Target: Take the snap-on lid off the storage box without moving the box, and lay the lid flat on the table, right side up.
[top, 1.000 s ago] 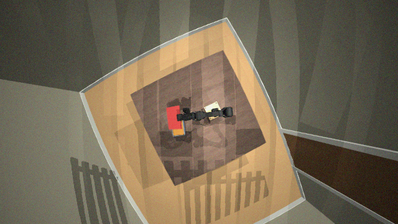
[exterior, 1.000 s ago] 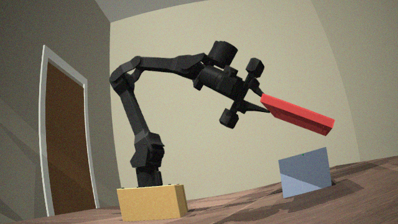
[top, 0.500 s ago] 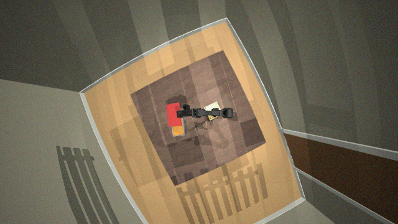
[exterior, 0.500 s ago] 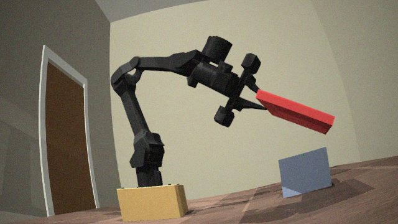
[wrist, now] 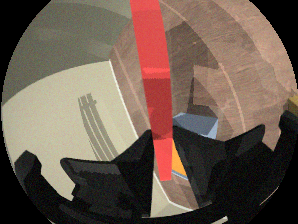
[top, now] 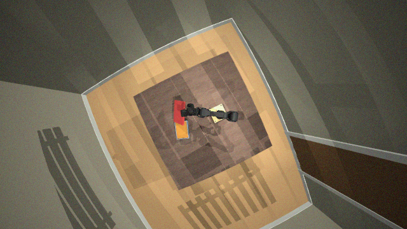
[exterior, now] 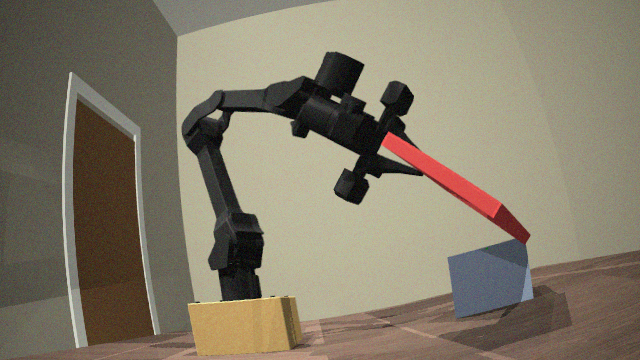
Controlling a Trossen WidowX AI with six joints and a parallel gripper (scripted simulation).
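Right now the red lid is 5 cm ahead of my gripper tip, 4 cm to the right of it and 5 cm below it. The rest, counted from my gripper tip: blue storage box: 12 cm ahead, 14 cm to the left, 18 cm below.
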